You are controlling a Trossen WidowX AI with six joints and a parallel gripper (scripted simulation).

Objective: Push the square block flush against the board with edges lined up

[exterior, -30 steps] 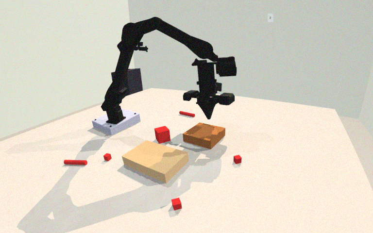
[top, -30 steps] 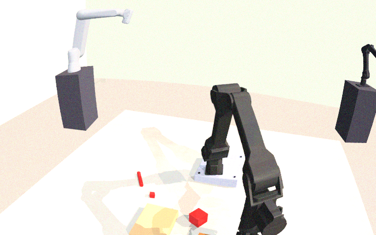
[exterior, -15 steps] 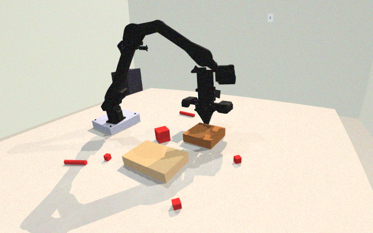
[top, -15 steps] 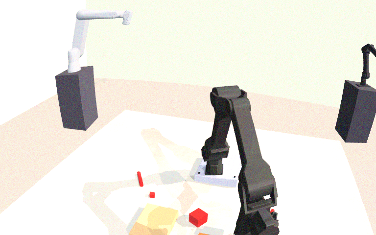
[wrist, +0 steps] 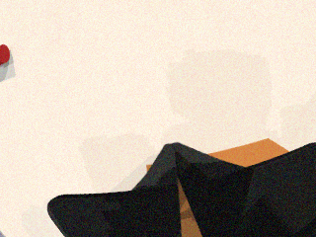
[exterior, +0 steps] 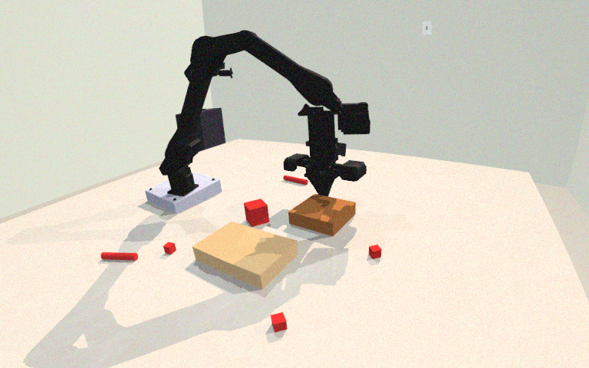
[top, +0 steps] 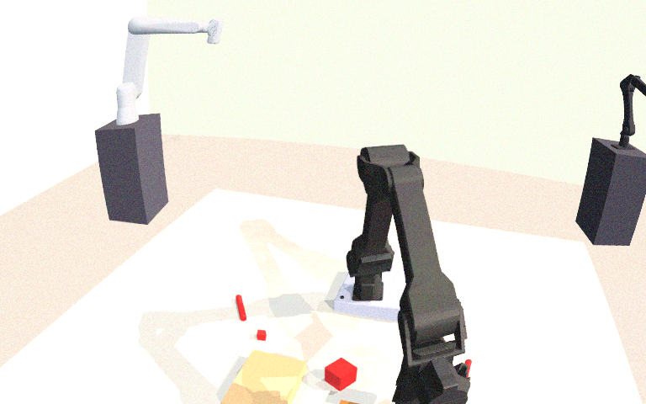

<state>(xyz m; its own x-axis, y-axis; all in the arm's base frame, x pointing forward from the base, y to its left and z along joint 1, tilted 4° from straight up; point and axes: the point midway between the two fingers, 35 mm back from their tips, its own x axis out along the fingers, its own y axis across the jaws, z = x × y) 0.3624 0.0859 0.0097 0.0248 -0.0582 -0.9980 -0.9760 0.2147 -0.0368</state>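
Right now my gripper tip is 7 cm to the left of the square block, 2 cm short of it and 1 cm below it. The rest, counted from my gripper tip: board (24 cm to the right, 7 cm behind, 1 cm above); red cube (12 cm to the right, 11 cm behind, 1 cm above).
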